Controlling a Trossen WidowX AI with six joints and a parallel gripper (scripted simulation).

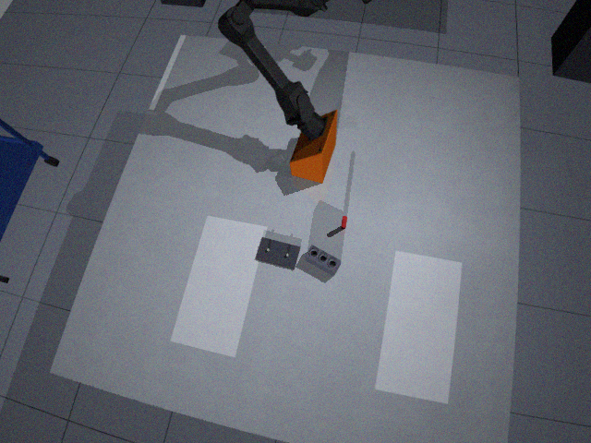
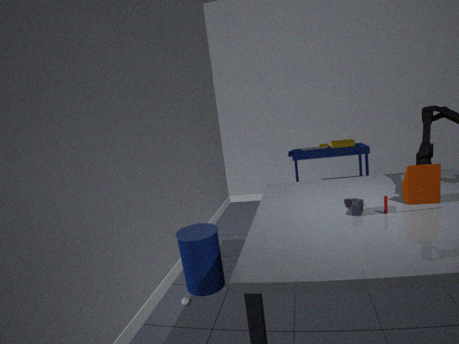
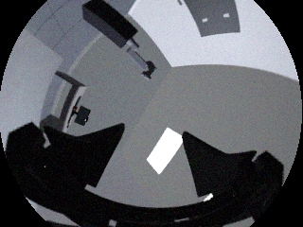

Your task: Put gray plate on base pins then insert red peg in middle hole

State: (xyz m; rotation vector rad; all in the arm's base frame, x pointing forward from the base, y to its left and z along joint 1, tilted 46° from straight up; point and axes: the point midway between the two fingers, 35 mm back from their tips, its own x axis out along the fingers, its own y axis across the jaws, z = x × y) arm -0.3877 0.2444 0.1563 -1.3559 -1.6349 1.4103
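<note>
Now: the gray plate 770 mm ahead of my gripper tip, 380 mm below it and 10 mm to the left of it. Round my gripper tip: red peg 650 mm ahead, 380 mm below, 40 mm to the left; dark base 770 mm ahead, 410 mm below, 130 mm to the right.
</note>
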